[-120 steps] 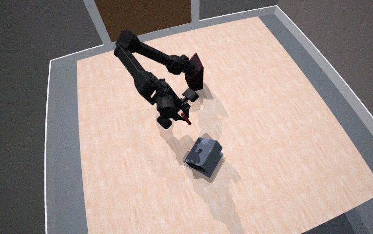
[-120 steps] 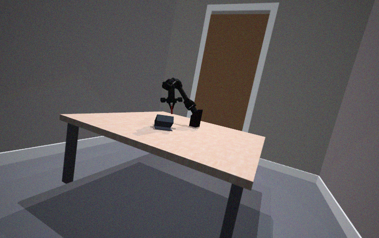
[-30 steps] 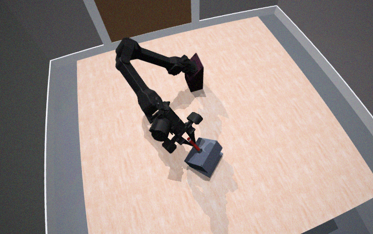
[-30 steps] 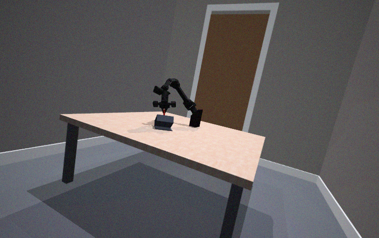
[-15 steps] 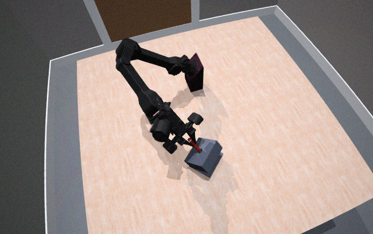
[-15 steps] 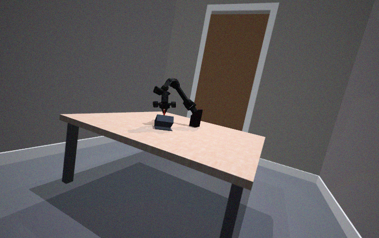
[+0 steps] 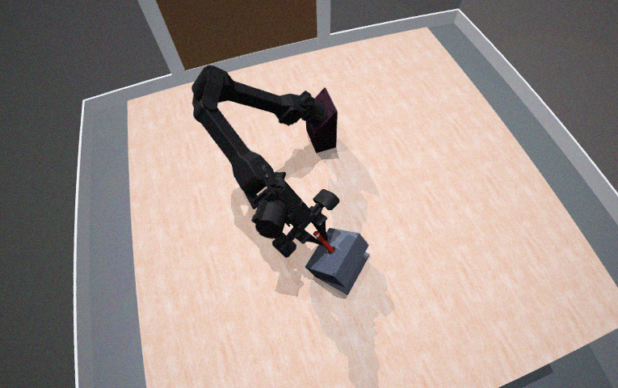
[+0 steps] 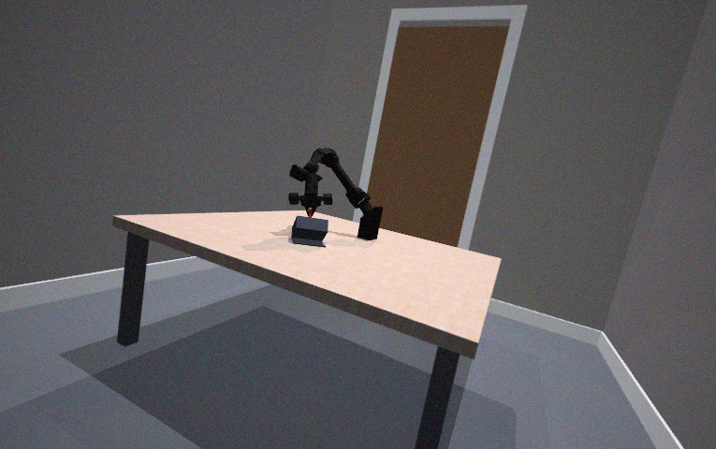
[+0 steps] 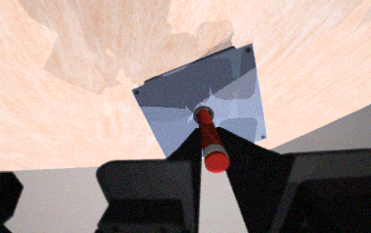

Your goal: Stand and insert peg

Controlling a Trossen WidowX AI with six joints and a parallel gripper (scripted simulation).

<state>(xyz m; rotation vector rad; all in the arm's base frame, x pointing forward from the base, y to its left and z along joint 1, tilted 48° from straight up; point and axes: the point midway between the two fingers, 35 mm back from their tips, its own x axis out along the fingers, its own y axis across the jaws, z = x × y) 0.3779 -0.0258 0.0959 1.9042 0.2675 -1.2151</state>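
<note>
Right now the sloped panel is 30 mm ahead of my gripper tip, 30 mm to the left of it and 50 mm below it. Also, from my gripper tip: red peg 10 mm behind, 10 mm to the right, 10 mm above.
</note>
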